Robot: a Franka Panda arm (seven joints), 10 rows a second.
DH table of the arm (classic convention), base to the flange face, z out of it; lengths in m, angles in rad. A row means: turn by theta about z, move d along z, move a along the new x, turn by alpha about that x. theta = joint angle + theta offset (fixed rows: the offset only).
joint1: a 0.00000; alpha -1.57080; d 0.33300; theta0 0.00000
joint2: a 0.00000; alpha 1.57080; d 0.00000; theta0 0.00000
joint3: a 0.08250; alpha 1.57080; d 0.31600; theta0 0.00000
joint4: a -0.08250; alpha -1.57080; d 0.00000; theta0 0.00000
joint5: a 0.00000; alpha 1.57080; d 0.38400; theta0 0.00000
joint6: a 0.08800; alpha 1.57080; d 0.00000; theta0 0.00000
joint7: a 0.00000; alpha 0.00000; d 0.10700; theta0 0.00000
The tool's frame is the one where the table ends.
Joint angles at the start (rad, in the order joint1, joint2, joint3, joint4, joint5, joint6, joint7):
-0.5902 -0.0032 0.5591 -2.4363 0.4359 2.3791 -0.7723
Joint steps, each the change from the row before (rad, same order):
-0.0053 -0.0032 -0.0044 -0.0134 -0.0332 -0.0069 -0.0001
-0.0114 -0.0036 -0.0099 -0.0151 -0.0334 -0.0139 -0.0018
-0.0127 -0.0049 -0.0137 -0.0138 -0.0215 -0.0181 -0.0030
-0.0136 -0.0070 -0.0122 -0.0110 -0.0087 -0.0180 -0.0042
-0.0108 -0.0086 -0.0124 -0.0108 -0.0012 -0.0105 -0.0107
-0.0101 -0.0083 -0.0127 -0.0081 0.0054 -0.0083 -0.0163
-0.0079 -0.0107 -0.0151 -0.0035 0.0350 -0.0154 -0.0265
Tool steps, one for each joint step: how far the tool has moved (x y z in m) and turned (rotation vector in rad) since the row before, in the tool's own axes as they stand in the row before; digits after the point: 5 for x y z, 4 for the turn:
-0.00734 0.00283 0.00308 -0.0097 -0.0284 -0.0117
-0.01091 0.00657 0.00290 -0.0049 -0.0320 -0.0018
-0.01184 0.00777 0.00200 0.0029 -0.0262 0.0100
-0.01062 0.00723 0.00040 0.0070 -0.0163 0.0163
-0.00927 0.00647 -0.00054 0.0047 -0.0065 0.0122
-0.00809 0.00646 -0.00161 0.0058 0.0009 0.0100
-0.00664 0.00558 -0.00386 0.0218 0.0180 0.0179

